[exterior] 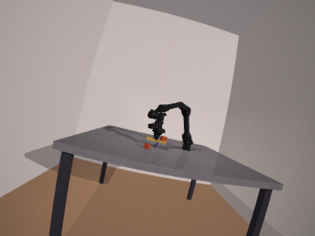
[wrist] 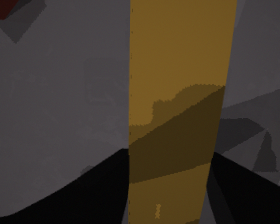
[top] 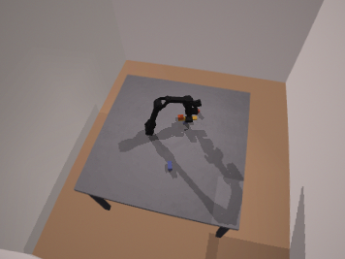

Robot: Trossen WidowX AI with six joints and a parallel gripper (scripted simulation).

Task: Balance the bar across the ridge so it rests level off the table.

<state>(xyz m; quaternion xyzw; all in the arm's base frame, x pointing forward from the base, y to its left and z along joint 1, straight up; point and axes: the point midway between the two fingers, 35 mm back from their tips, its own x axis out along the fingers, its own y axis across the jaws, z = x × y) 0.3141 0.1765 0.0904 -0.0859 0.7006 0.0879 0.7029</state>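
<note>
The red cube is 130 mm to the left of my gripper tip, 60 mm ahead of it and 40 mm below it. The rest, counted from my gripper tip: blue ridge block 460 mm to the right, 60 mm behind, 40 mm below.
</note>
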